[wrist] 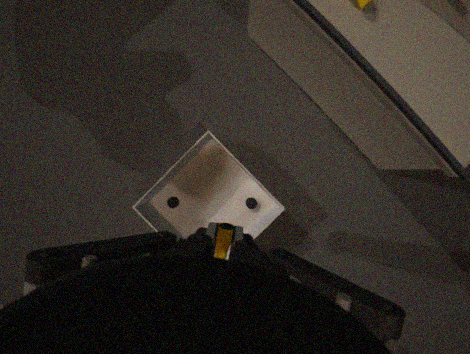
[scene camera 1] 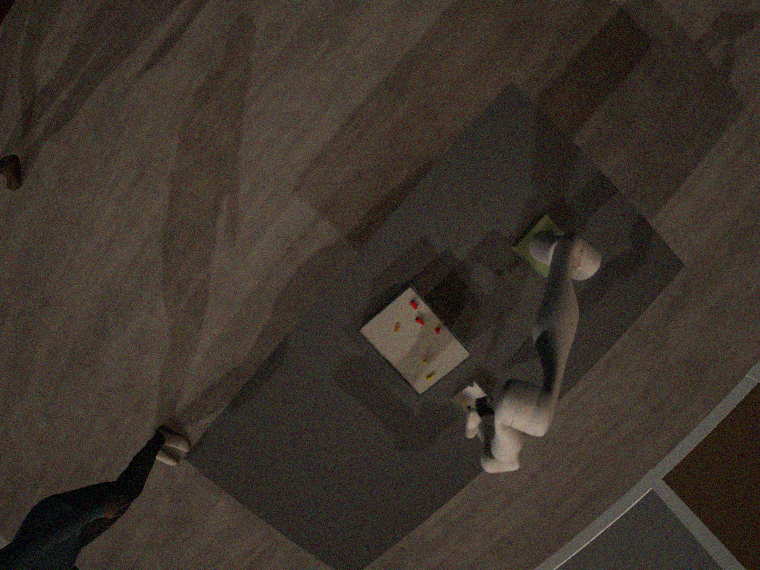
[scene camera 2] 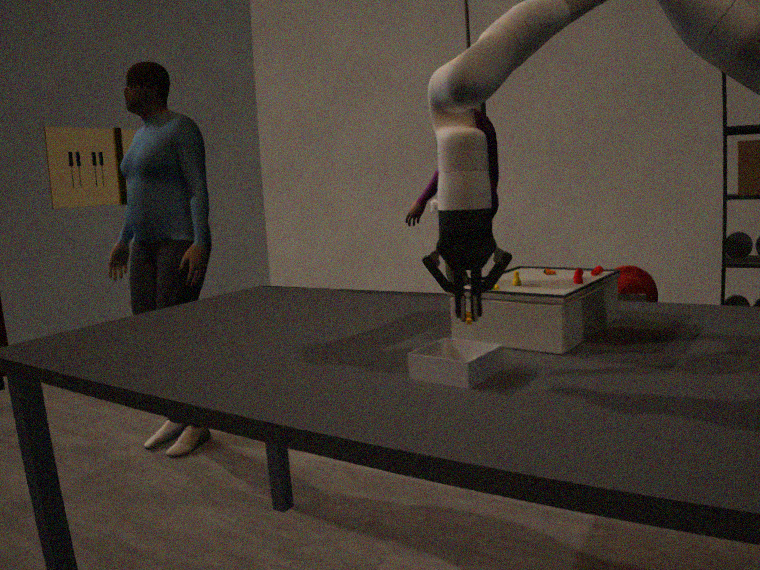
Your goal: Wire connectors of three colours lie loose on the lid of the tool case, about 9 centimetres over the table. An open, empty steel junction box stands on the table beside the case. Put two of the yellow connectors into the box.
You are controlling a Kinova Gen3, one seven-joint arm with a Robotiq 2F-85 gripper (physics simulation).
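Where they show: gripper, between the fingertips: (wrist: 224,237) (scene camera 1: 478,401) (scene camera 2: 468,320); arm's base, origin of its link: (scene camera 1: 542,246).
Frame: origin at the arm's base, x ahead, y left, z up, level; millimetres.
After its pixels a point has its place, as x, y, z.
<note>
My gripper (scene camera 2: 469,314) @[504, 204, 24] (wrist: 224,237) @[504, 204, 24] points down, shut on a yellow connector (scene camera 2: 469,319) @[497, 216, 29] (wrist: 224,244) @[502, 205, 33], just above the open steel junction box (scene camera 1: 473,390) @[503, 197, -57] (scene camera 2: 437,368) @[531, 254, -35] (wrist: 220,200) @[521, 196, -56]. The box's visible floor shows two dark round holes and no connector; its near corner is hidden behind the gripper in the wrist view. On the pale case lid (scene camera 1: 392,349) @[555, -135, 37] (scene camera 2: 540,285) @[472, -42, 37] (wrist: 420,75) @[470, 29, 37] are two yellow connectors, one upright (scene camera 1: 425,360) @[509, -37, 50] (scene camera 2: 516,279) @[513, -30, 48] and one near the corner (scene camera 1: 430,375) @[537, 11, 45] (scene camera 2: 496,286) @[531, 21, 43]. Three red connectors (scene camera 1: 419,320) @[427, -140, 52] and an orange connector (scene camera 1: 397,327) @[490, -173, 45] (scene camera 2: 549,271) @[493, -170, 43] also lie there.
The tool case (scene camera 2: 509,323) @[498, 50, -13] stands close beside the box, its lid higher than the box rim. The arm's base stands on a green plate (scene camera 1: 546,224) @[-58, -41, 1]. A person in blue (scene camera 2: 162,177) stands beyond the table (scene camera 2: 245,343) @[984, 181, -58]; another is partly hidden behind the arm.
</note>
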